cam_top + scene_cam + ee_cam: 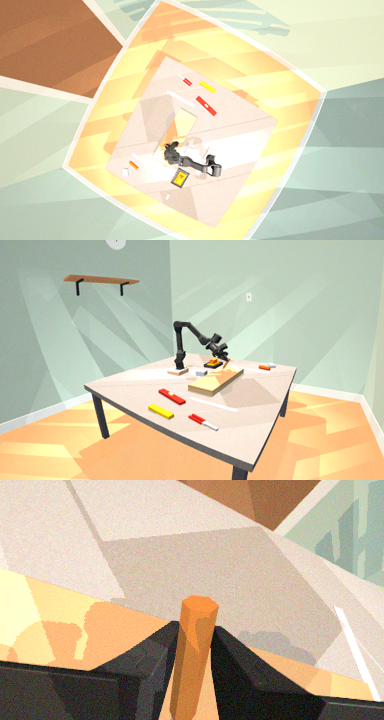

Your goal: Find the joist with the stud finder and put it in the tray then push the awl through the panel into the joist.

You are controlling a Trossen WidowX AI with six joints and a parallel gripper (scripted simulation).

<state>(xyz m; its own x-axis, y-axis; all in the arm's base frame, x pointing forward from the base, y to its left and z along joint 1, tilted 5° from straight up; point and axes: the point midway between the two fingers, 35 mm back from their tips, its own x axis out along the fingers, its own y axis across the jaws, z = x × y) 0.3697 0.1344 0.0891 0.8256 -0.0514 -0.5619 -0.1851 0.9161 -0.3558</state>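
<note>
My gripper tip is now 4 cm above the awl, 3 cm past it and 2 cm to the left of it. The rest, counted from my gripper tip: grey block: 21 cm behind, 12 cm below, 6 cm to the right; stud finder: 30 cm behind, 19 cm to the left, 9 cm below; dark grey tray: 30 cm behind, 20 cm to the left, 12 cm below.
</note>
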